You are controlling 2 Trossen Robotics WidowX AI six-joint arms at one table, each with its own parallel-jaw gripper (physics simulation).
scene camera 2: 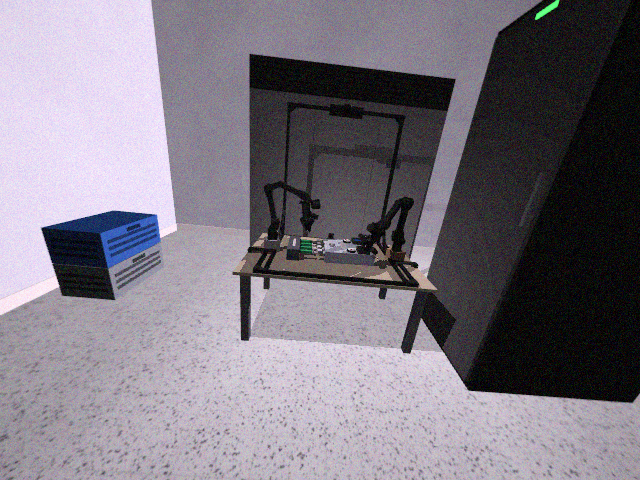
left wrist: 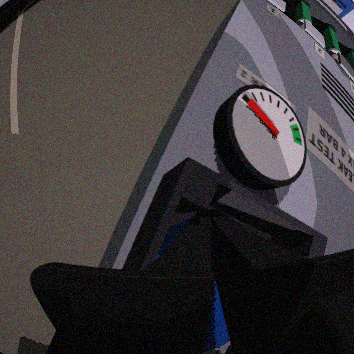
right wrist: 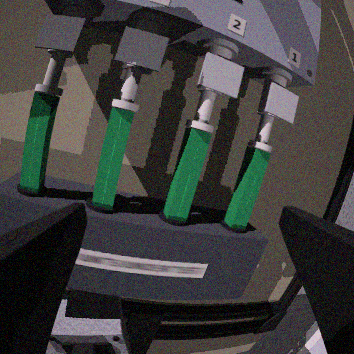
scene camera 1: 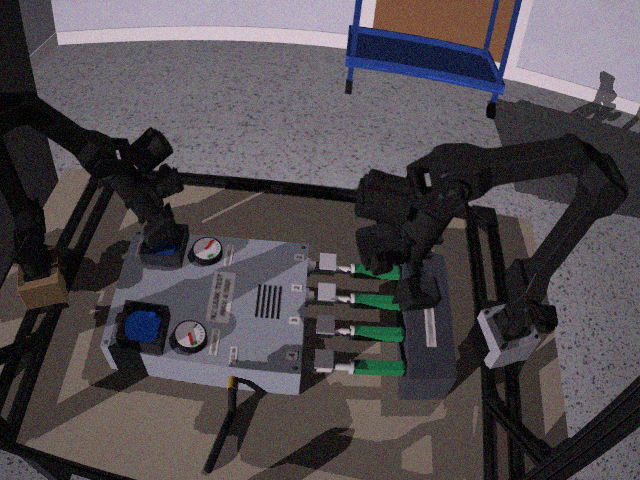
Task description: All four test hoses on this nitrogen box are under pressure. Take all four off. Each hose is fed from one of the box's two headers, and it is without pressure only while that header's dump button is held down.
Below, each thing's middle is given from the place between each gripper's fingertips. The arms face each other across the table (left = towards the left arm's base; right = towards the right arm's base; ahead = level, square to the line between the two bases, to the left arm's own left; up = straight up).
Labels:
Right now my left hand is 9 cm past the dark manifold block (right wrist: 133,250), 46 cm to the left of it and 4 cm above it.
Now: the dark manifold block 130 mm below my right hand and 90 mm to the right of it.

